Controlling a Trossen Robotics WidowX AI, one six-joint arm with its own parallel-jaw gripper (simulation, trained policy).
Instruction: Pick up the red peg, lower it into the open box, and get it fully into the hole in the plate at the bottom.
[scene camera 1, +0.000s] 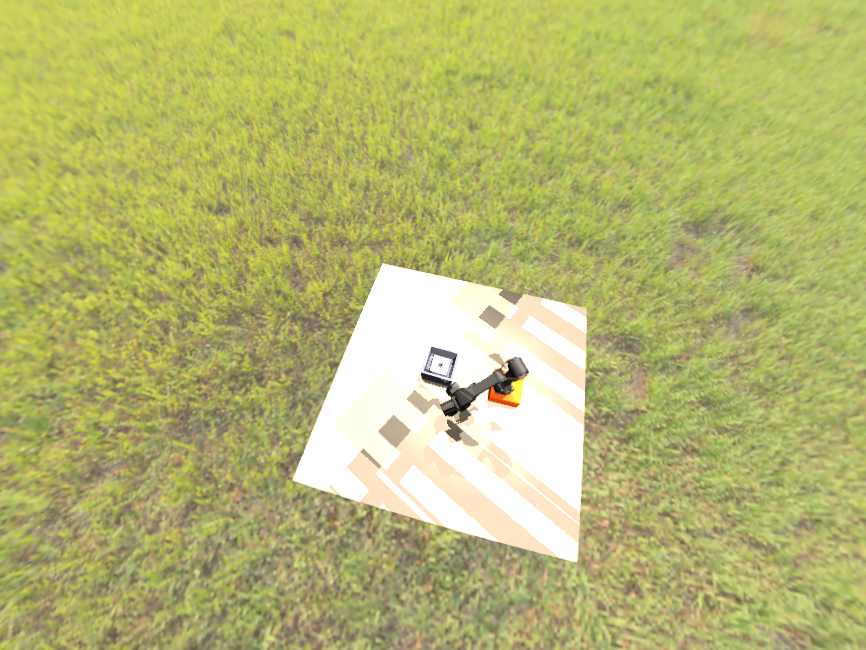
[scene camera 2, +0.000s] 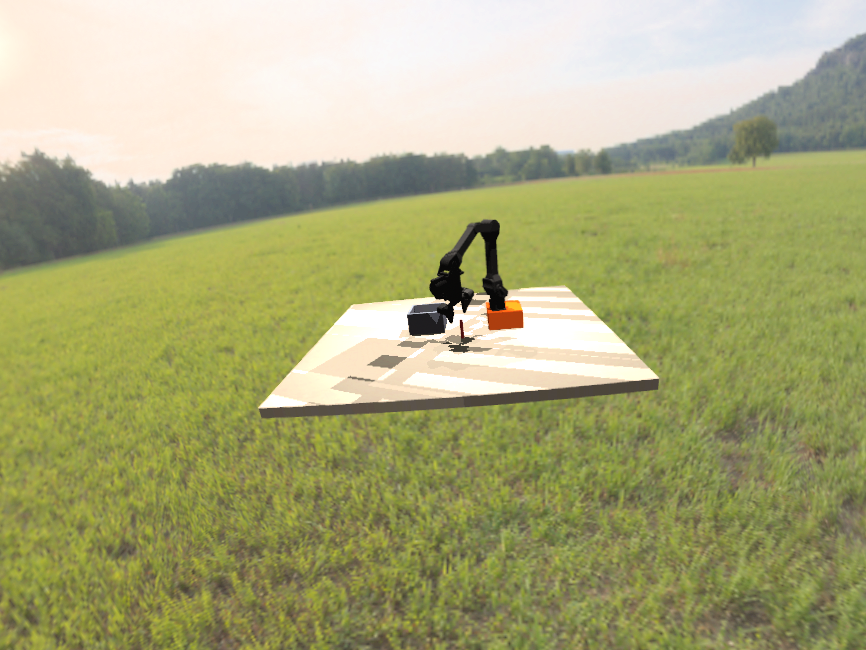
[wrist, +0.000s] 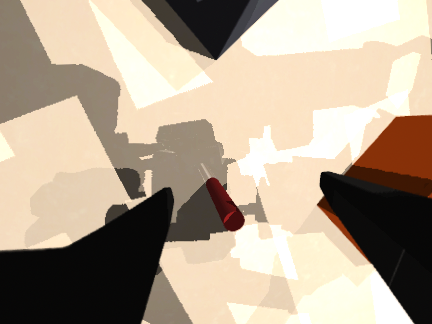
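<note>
There is a red peg (wrist: 233, 220) here, and a dark box (scene camera 2: 423, 318) as well. As for my own gripper (scene camera 2: 457, 318), I see it in that camera and find it in the wrist view too (wrist: 245, 186).
</note>
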